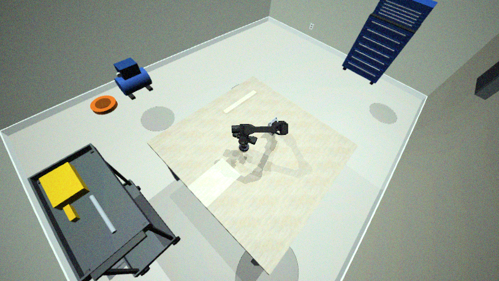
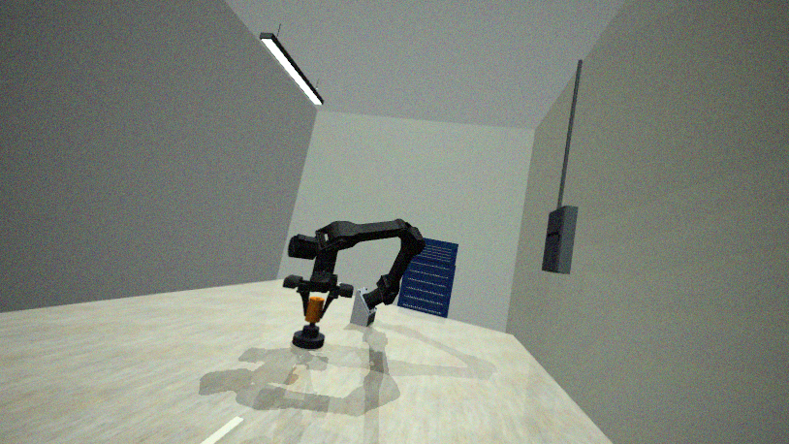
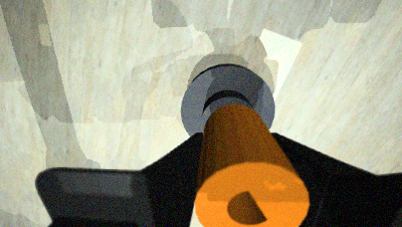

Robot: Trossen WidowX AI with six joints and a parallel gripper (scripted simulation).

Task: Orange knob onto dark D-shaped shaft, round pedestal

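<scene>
Now: the pedestal 40 mm below my gripper tip. Round my gripper tip: orange knob (20 mm above).
</scene>
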